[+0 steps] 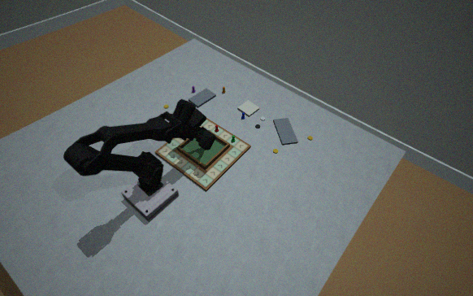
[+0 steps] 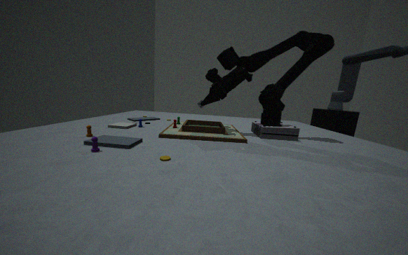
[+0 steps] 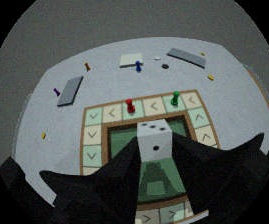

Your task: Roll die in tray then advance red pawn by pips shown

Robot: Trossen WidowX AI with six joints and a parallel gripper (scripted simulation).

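Right now my gripper tip is right at the die. Round my gripper tip: green pawn 10 cm ahead, 6 cm to the right, 8 cm below; then red pawn 10 cm ahead, 3 cm to the left, 8 cm below; then green tray 2 cm behind, 10 cm below.
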